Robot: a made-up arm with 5 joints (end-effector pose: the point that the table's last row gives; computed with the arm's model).
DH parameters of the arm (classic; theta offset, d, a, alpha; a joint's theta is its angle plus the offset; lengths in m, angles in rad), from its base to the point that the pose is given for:
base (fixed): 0 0.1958 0 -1.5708
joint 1: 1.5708 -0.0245 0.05 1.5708
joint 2: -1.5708 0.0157 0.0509 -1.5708
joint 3: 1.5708 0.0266 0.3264 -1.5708
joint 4: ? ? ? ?
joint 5: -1.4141 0 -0.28 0
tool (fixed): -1.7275 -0.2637 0 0
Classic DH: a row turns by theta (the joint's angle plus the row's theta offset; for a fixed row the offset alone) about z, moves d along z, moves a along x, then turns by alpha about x.
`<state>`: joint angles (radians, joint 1 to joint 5).
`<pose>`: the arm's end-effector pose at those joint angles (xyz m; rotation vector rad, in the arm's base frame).
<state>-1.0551 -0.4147 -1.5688 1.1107 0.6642</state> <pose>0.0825 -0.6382 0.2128 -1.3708 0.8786 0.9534</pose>
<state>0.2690 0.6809 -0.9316 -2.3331 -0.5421</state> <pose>0.0646 -0.1371 0.0645 1.8664 -1.7468 -0.6811</pose>
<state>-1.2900 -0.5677 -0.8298 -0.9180 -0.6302</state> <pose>0.1573 -0.4607 0.0740 -0.1877 -1.8689 0.3812</pose>
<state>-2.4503 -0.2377 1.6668 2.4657 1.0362</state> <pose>-0.0157 0.5514 0.3699 1.0918 -0.8719 2.0527</pose>
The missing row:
joint 4: 0 0.15 0.0756 -1.5708
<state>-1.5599 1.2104 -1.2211 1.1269 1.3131</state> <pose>0.5893 0.1165 -0.0729 -1.6429 -0.4396 2.3411</pose>
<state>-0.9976 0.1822 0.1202 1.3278 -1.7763</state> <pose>-0.5381 0.1178 -0.2040 -0.1662 0.3999 -1.6321</pose>
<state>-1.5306 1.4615 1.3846 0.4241 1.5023</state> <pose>-0.1314 0.3487 0.3423 1.3588 -1.0578 1.5169</pose>
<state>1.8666 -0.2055 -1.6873 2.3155 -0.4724</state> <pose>0.2412 -0.4045 -0.0646 0.9711 -1.2915 -2.1651</pose>
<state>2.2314 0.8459 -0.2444 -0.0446 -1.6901</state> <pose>0.1643 0.1531 0.9139 -1.2194 2.1793 -1.6877</pose>
